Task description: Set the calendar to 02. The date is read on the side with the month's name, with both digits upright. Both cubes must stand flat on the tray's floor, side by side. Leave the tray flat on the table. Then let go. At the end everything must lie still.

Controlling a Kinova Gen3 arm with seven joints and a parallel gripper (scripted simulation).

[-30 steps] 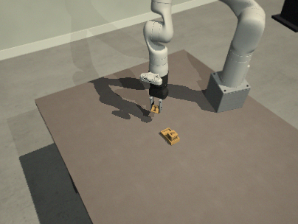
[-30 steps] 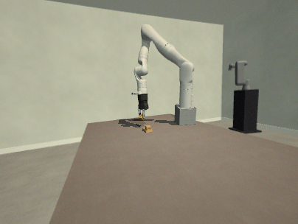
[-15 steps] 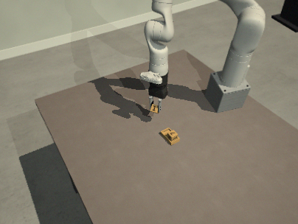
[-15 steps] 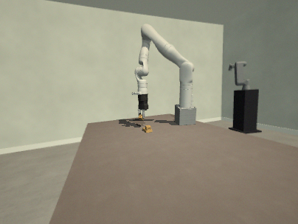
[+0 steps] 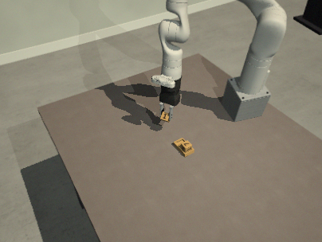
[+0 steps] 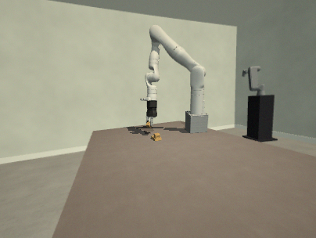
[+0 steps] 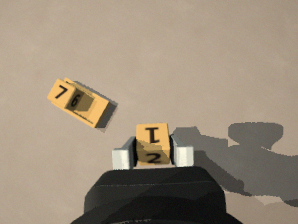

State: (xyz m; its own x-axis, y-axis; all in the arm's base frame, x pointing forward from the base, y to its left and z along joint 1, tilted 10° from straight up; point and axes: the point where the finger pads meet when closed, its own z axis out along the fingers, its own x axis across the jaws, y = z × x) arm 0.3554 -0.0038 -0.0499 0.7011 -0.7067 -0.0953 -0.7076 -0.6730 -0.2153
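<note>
The orange cube is 1 cm below my hand. Round my hand: tray 12 cm to the left, 8 cm below, 3 cm behind.
</note>
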